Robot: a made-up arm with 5 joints.
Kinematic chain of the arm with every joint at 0, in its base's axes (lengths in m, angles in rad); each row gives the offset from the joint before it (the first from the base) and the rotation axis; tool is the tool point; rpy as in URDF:
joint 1: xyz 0 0 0.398 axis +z
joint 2: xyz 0 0 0 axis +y
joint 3: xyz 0.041 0 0.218 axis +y
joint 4: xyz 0.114 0 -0.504 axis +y
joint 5: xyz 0.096 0 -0.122 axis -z
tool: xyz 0 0 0 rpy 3.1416 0 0
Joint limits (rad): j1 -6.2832..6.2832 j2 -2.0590..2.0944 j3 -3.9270..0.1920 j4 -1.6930..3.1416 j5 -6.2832..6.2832
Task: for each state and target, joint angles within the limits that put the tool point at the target. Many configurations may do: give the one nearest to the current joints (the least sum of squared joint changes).
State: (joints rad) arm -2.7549 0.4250 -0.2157 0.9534 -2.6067
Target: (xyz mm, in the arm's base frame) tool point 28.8 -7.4 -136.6
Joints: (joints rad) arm -3.3931 0.9650 -0.4545 0.7394 -2.6067
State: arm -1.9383 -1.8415 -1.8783 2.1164 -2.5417
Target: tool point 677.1 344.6 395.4
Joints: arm -2.6708 -2.0590 -2.6000 1.9327 -2.5417
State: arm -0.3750 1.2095 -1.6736 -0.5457 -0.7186
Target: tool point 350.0 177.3 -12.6
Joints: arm 0.4689 0.9973 -0.8391 -1.1993 -0.7186
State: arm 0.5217 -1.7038 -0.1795 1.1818 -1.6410
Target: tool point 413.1 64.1 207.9
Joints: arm 0.1539 -0.8596 0.0093 0.7960 -1.6410
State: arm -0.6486 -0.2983 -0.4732 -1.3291 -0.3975
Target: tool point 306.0 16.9 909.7
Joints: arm 0.0552 -0.6950 -1.0080 -1.2397 -0.3975
